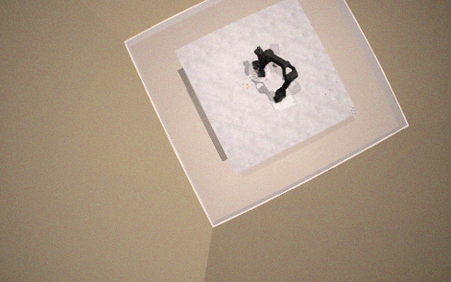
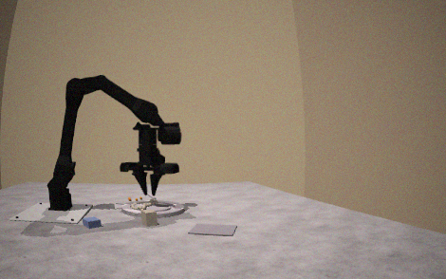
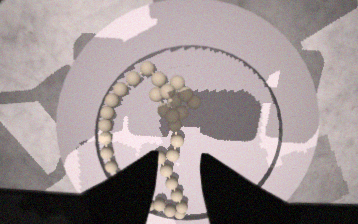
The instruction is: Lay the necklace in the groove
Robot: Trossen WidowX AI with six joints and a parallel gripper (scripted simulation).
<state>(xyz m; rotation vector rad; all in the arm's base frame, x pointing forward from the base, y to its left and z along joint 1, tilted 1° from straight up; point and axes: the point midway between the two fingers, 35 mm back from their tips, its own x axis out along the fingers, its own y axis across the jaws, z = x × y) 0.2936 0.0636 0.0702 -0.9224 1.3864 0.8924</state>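
Now: the round bead board 10 mm ahead of my gripper tip, 10 mm to the right of it and 40 mm below it. Also, from my gripper tip: flat grey plate 160 mm ahead, 240 mm to the right, 40 mm below; cream cube 10 mm ahead, 180 mm to the right, 30 mm below; blue block 140 mm behind, 210 mm to the right, 40 mm below.
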